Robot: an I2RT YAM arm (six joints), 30 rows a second.
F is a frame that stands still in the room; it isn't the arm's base.
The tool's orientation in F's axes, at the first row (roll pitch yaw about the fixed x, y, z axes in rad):
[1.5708 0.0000 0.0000]
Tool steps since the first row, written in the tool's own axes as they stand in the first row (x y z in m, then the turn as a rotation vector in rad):
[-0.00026 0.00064 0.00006 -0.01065 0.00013 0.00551]
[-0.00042 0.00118 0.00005 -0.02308 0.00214 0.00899]
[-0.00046 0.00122 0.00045 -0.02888 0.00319 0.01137]
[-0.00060 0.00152 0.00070 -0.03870 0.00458 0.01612]
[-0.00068 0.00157 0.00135 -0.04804 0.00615 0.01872]
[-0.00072 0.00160 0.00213 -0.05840 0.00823 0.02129]
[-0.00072 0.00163 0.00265 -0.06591 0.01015 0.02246]
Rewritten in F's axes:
[-0.00026 -0.00006 0.00064 -0.01065 -0.00551 0.00013]
[-0.00042 -0.00005 0.00118 -0.02308 -0.00899 0.00214]
[-0.00046 -0.00045 0.00122 -0.02888 -0.01137 0.00319]
[-0.00060 -0.00070 0.00152 -0.03870 -0.01612 0.00458]
[-0.00068 -0.00135 0.00157 -0.04804 -0.01872 0.00615]
[-0.00072 -0.00213 0.00160 -0.05840 -0.02129 0.00823]
[-0.00072 -0.00265 0.00163 -0.06591 -0.02246 0.01015]

